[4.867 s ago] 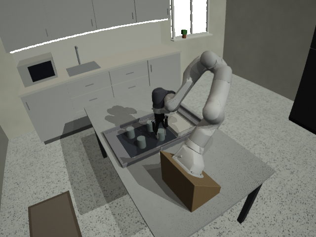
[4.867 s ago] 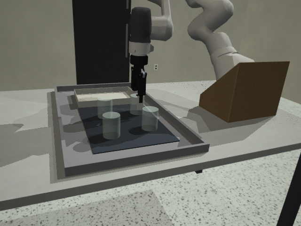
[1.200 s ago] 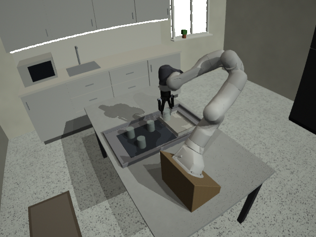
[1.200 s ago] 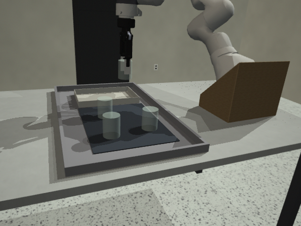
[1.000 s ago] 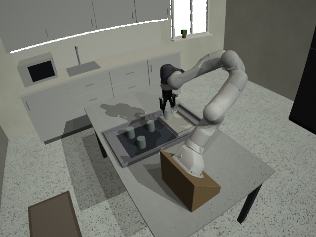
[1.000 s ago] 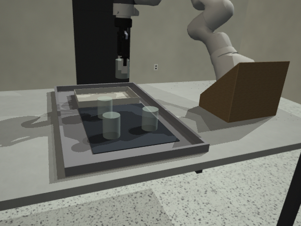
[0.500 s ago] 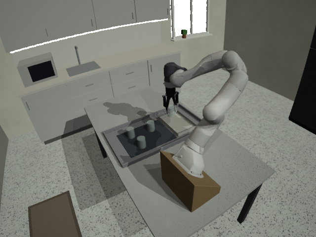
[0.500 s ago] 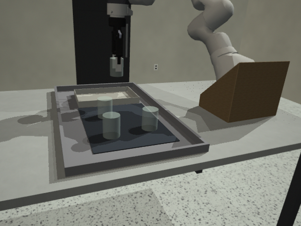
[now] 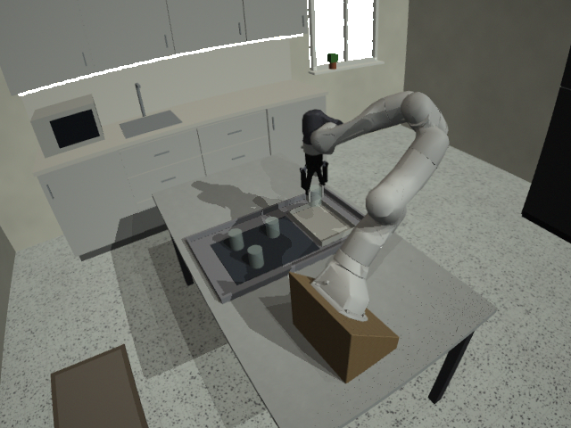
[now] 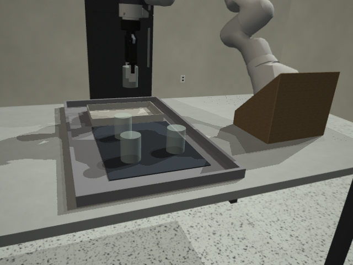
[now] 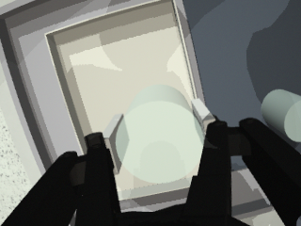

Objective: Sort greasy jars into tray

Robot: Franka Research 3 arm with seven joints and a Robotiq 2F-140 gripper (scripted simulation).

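Now: the white tray 190 mm below my hand, 50 mm to the right of it and 20 mm ahead of it. Round my hand: steel table top: 200 mm below, 170 mm to the left, 20 mm ahead; then dark drying mat: 270 mm to the left, 200 mm below, 10 mm behind.
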